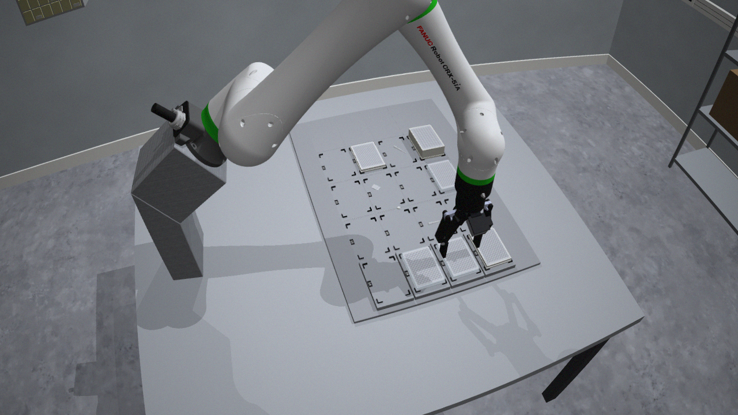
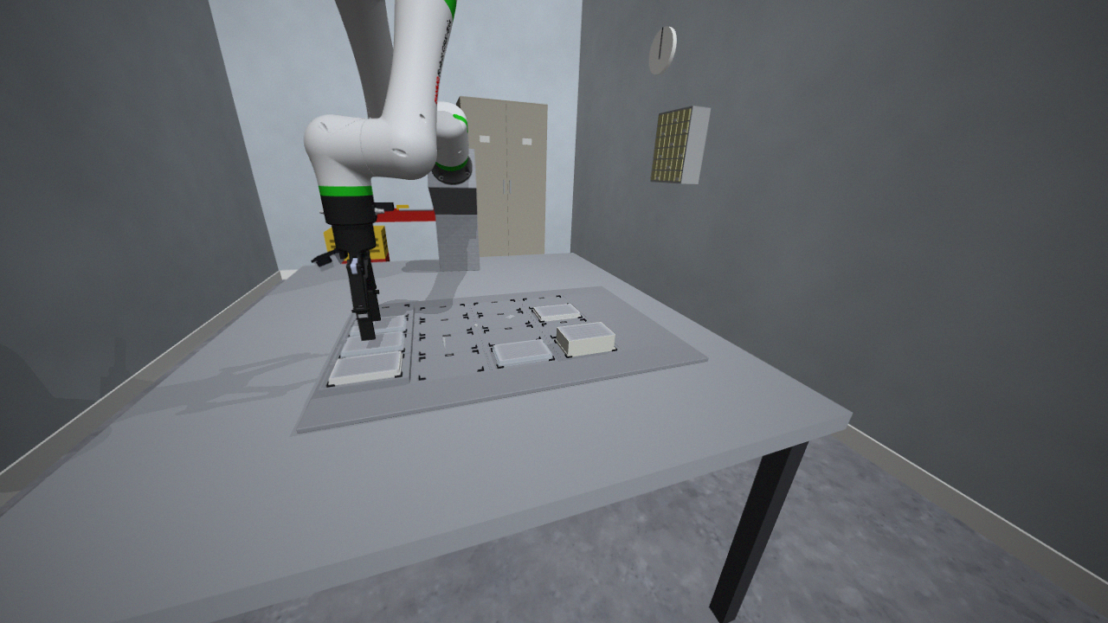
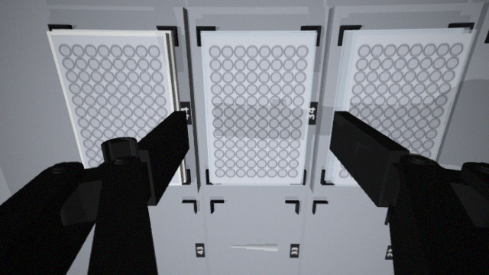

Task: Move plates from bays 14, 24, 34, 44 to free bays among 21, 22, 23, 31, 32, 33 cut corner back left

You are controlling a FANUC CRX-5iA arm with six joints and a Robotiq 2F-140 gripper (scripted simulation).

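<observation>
The bay label 34 is 40 mm behind my hand, 10 mm to the left of it and 70 mm below it. Also, from my hand: small white disc 30 mm behind, 260 mm to the left, 80 mm below; thin white rod 30 mm ahead, 150 mm to the left, 80 mm below; small white square 50 mm behind, 370 mm to the left, 80 mm below.
</observation>
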